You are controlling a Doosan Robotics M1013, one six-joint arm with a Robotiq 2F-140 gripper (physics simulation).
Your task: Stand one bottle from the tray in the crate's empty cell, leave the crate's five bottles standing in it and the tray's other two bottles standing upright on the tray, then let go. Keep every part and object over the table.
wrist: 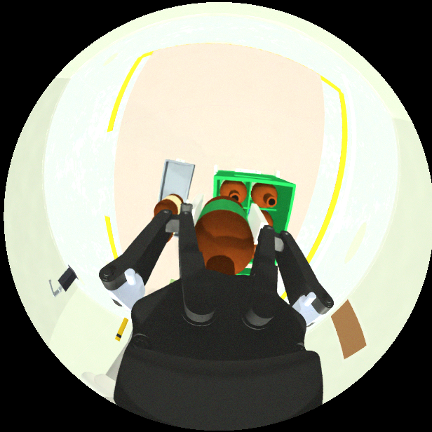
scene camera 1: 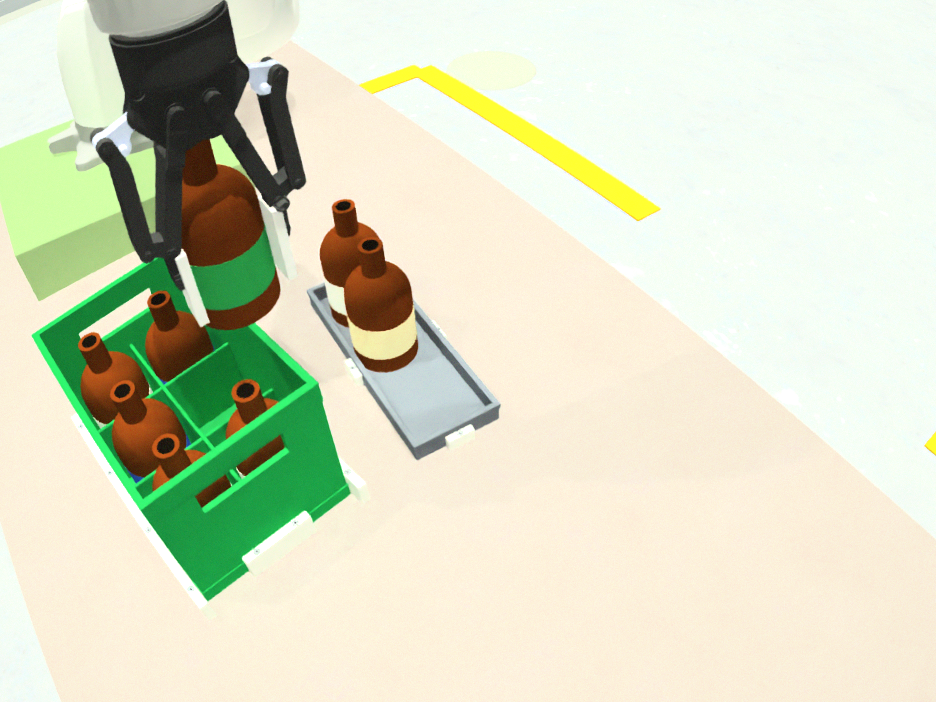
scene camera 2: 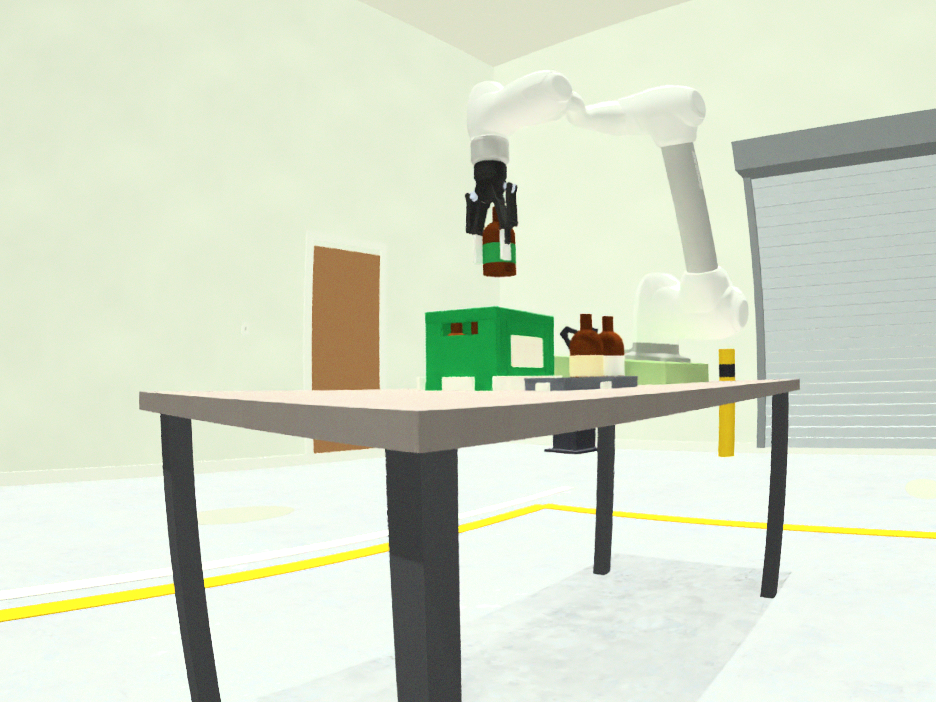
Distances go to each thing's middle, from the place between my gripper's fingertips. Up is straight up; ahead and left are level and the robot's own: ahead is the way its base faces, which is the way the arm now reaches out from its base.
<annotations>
I see my gripper 5 cm below the green-label bottle (scene camera 1: 224,237) and 3 cm past it. Round my hand: cream-labelled bottle (scene camera 1: 378,298) 20 cm below, 15 cm to the left, 13 cm behind; then white cleat (scene camera 1: 288,537) 26 cm below, 5 cm to the right, 5 cm ahead.
</annotations>
